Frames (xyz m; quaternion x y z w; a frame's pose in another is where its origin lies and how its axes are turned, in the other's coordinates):
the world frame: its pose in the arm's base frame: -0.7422 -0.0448 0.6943 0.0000 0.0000 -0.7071 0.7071
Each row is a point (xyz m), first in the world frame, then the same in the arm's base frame.
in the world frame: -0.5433 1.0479 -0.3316
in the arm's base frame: 0.3057 0.4985 0.3627
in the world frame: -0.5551 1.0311 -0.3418
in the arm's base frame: 0.2889 0.5103 0.3525
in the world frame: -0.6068 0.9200 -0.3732
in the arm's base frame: 0.1778 0.5620 0.3211
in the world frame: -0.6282 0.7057 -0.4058
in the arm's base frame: -0.0365 0.5834 0.2885
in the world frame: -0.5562 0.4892 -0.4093
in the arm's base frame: -0.2530 0.5114 0.2850
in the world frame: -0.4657 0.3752 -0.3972
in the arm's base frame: -0.3670 0.4209 0.2971
